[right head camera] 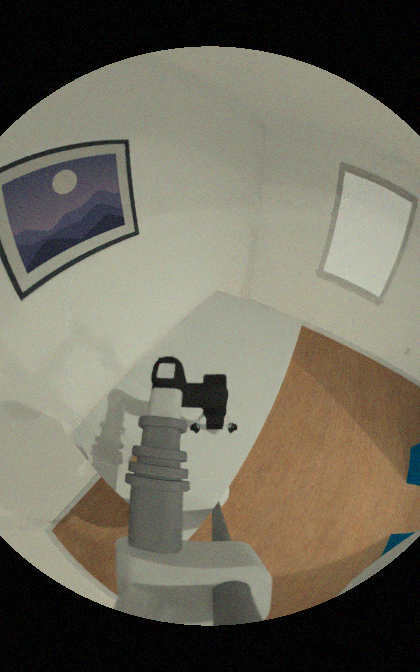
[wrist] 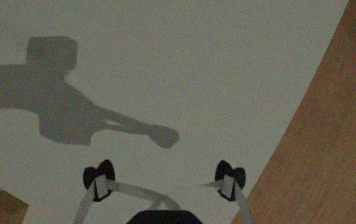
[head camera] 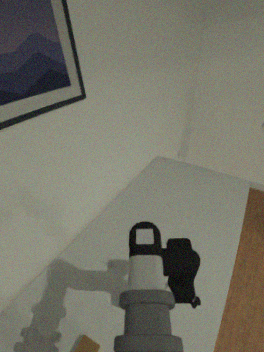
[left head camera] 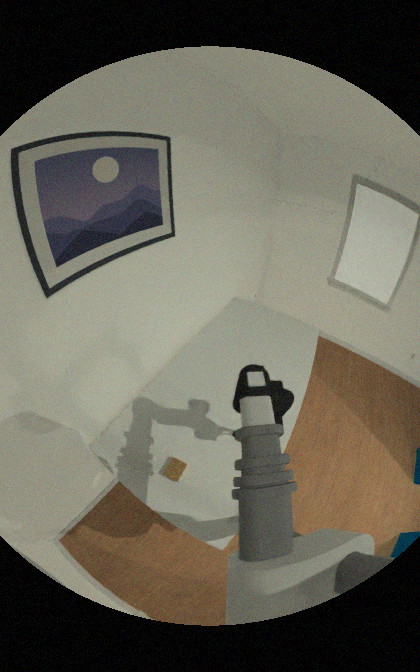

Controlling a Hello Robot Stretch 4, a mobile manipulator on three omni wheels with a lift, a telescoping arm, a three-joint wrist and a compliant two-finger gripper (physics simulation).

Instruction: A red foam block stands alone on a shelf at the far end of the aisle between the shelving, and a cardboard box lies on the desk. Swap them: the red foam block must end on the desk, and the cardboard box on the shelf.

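Places are measured from the robot's base along level axes (x ahead, y left, z up), in metres.
Where they show: gripper, fingertip midpoint: [wrist: 165,174].
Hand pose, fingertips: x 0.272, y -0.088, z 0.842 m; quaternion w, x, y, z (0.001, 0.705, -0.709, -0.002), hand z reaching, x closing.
Observation:
After its pixels a point has its place.
The cardboard box [head camera: 87,345] {x 0.168, y 0.209, z 0.743 m} [left head camera: 175,469] [right head camera: 134,458] [wrist: 11,207] {x 0.179, y 0.187, z 0.727 m} is small and brown and lies on the white desk [head camera: 200,200] {x 0.880, y -0.367, z 0.693 m} [left head camera: 210,350] [right head camera: 250,340] [wrist: 240,60] {x 0.453, y -0.230, z 0.693 m}. It is left of the arm in the left head view, mostly hidden behind the arm in the right head view, and cut off at the lower left corner in the wrist view. My gripper [right head camera: 214,428] [wrist: 165,174] {x 0.272, y -0.088, z 0.842 m} is open, its fingertips wide apart with bare desk surface behind them. It hangs over the desk, to the right of the box. The red foam block and its shelf do not show.
The desk's curved front edge borders the wooden floor [head camera: 245,280] {x 0.644, y -0.806, z -0.027 m} [left head camera: 350,440] [right head camera: 310,450] [wrist: 320,140] {x 0.237, y -0.973, z -0.027 m}. Walls meet behind the desk. A framed mountain picture [head camera: 30,60] {x 0.716, y 0.336, z 1.520 m} [left head camera: 105,200] [right head camera: 70,210] hangs left. Blue parts [left head camera: 406,544] [right head camera: 414,465] show at the right edge.

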